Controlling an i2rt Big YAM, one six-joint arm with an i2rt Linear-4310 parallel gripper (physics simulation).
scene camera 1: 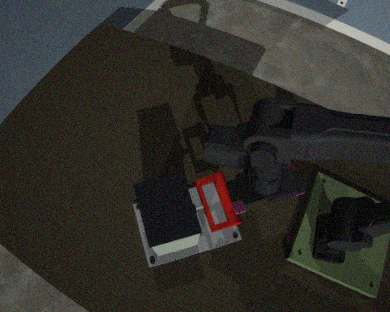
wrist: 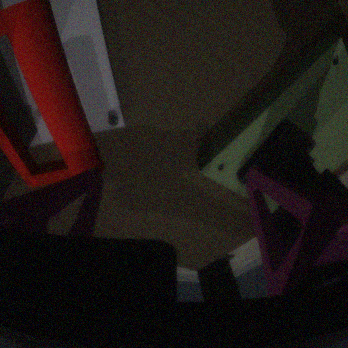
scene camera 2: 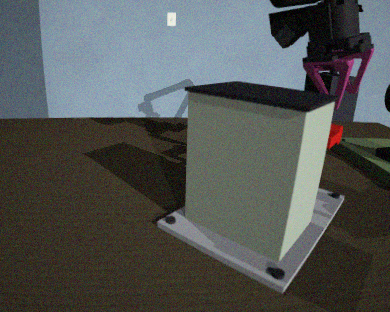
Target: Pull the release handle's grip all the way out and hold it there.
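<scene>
The release handle's grip, a red rectangular frame, stands beside the pale box with a dark top, over the light grey base plate. My gripper, with magenta fingers, is open and nothing is between its fingers. In the wrist view the grip lies left of that gap, with its lower end close to the left fingertip. Whether they touch I cannot tell. The box hides most of the grip in scene camera 2.
A green tray or plate with a dark object on it lies on the far side of the gripper from the grip. The tall box stands next to the grip. The arm reaches in from the right in scene camera 1.
</scene>
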